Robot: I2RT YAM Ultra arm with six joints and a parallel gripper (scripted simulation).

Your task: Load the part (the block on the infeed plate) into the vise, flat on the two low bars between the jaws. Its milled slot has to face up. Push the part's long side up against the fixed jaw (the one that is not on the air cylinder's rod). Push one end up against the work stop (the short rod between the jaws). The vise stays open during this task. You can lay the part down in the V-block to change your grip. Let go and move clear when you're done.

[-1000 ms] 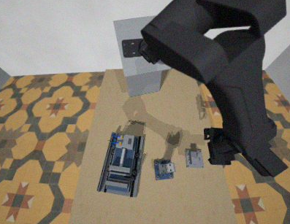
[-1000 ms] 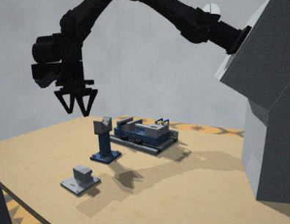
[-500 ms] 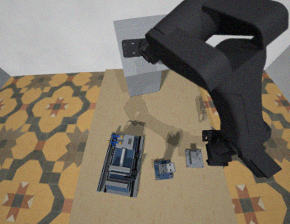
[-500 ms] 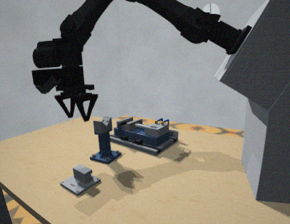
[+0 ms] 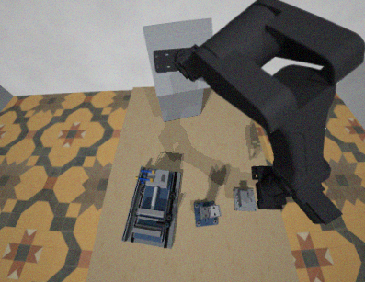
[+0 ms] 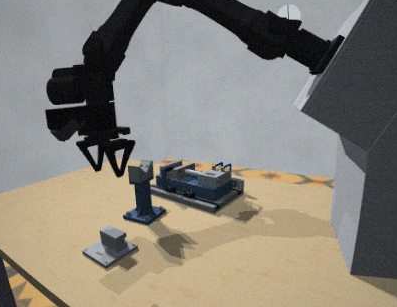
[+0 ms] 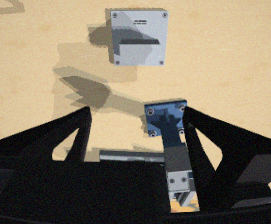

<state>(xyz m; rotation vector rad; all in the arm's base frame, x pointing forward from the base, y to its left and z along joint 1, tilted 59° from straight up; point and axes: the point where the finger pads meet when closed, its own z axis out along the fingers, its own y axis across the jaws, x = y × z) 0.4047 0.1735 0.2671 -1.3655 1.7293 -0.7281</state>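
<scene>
My gripper is now 16 cm above the part. Round my hand: V-block post (16 cm to the right, 13 cm below, 4 cm ahead); infeed plate (19 cm below, 2 cm to the left, 1 cm ahead); work stop (34 cm to the right, 10 cm below, 6 cm ahead).
</scene>
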